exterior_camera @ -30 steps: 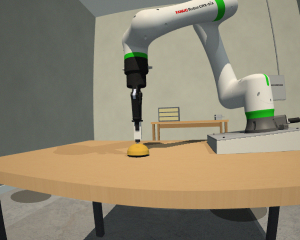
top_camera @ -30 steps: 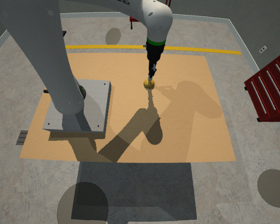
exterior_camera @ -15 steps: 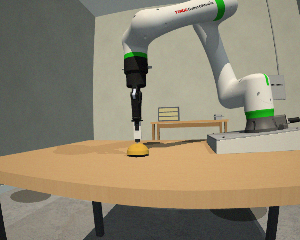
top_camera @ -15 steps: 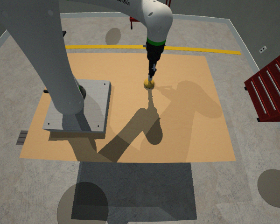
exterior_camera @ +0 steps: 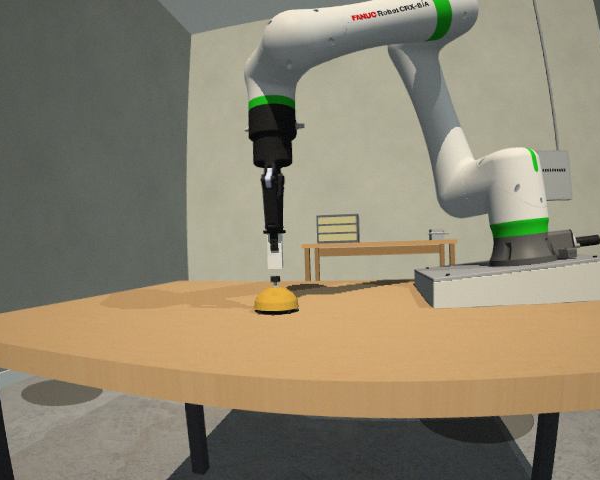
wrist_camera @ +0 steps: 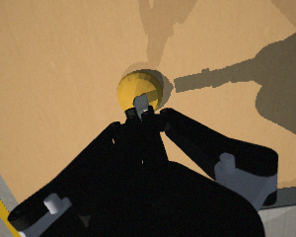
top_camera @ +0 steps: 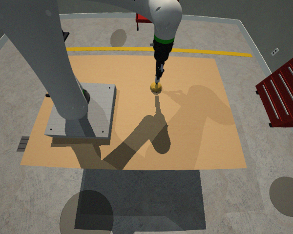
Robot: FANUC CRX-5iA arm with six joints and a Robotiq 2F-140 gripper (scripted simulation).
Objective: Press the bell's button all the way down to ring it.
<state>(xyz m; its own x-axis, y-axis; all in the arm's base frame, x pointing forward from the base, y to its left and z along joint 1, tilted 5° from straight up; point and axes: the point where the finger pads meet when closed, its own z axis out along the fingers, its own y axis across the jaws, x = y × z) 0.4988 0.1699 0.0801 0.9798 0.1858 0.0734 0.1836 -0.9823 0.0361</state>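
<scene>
Right now my hand is 10 mm to the right of the black bell button and 60 mm above it. From my hand the other things lie so: yellow dome bell: 10 mm to the left, 70 mm below.
</scene>
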